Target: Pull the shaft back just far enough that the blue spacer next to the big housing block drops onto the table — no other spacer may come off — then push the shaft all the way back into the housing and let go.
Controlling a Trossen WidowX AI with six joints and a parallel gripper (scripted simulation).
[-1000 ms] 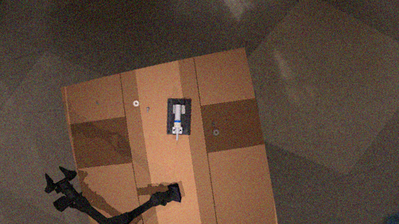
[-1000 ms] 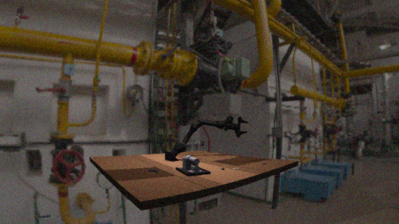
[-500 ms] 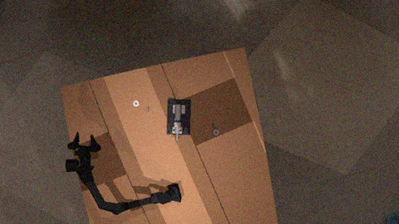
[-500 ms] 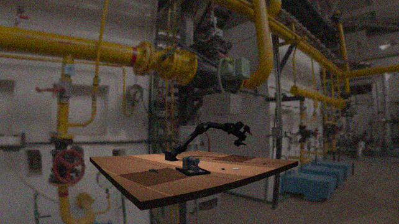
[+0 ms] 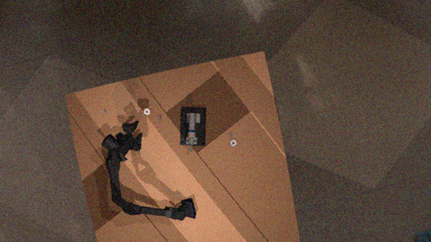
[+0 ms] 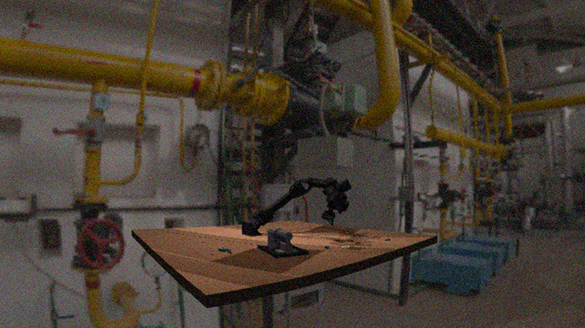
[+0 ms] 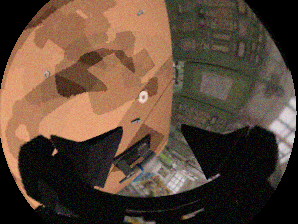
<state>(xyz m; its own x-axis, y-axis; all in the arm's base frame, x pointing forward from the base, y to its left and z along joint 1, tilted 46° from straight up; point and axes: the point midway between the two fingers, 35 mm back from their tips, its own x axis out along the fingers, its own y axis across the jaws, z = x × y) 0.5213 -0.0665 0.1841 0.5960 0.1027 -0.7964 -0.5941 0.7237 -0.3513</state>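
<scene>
Right now my gripper tip is 160 mm past the grey shaft, 250 mm to the left of it and 50 mm above it. Also, from my gripper tip: blue spacer 120 mm behind, 260 mm to the right, 50 mm below.
</scene>
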